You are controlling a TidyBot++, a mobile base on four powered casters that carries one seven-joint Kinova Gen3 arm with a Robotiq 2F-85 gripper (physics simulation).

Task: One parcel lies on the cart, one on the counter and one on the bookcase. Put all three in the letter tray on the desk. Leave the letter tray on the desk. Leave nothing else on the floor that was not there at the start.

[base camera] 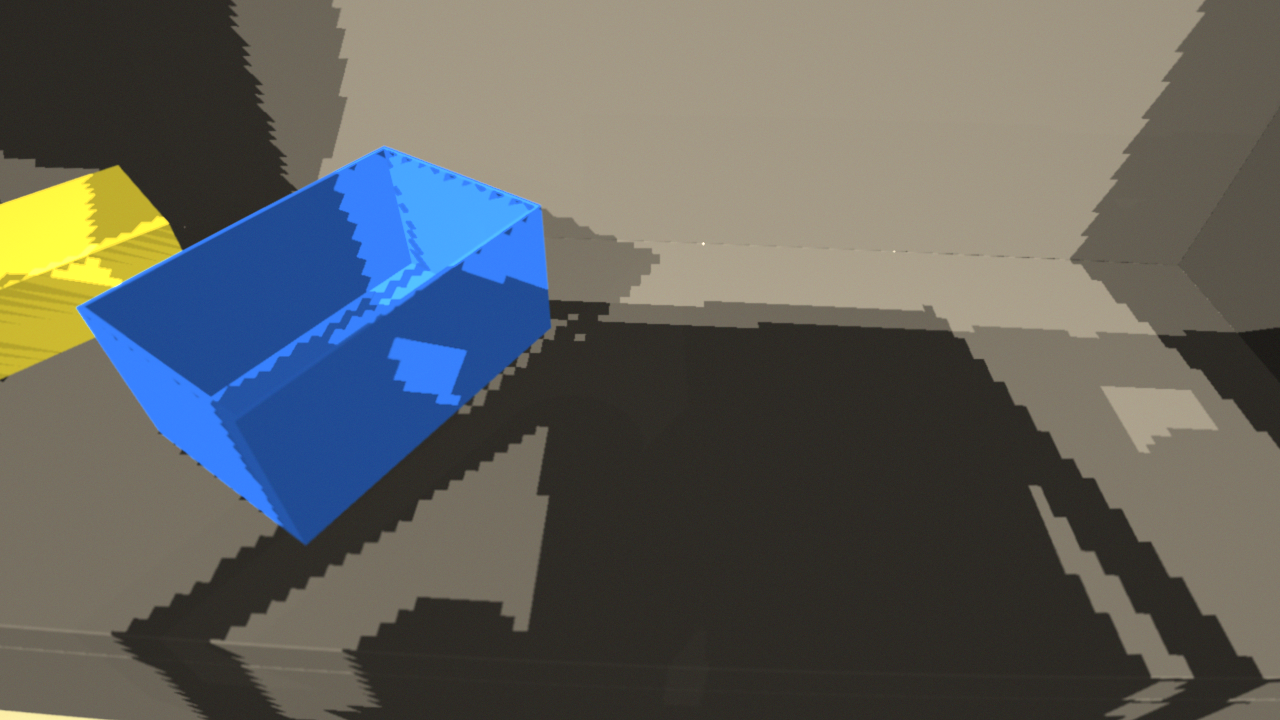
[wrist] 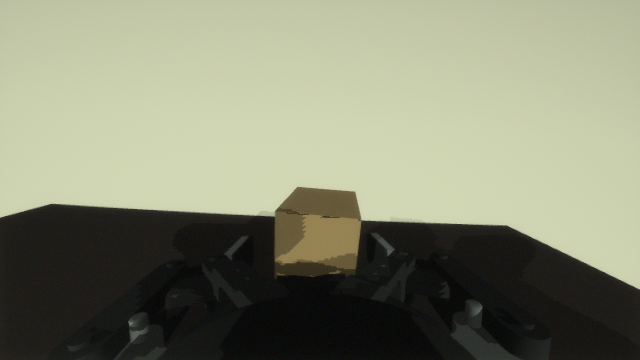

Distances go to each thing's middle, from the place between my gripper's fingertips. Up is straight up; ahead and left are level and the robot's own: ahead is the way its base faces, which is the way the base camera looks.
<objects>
I see my gripper 4 cm short of the blue open-topped box [base camera: 299, 354], 15 cm to the right of it and 97 cm above it. The rest, counted from my hand: yellow box [base camera: 74, 241]: 9 cm ahead, 34 cm to the left, 99 cm below.
</objects>
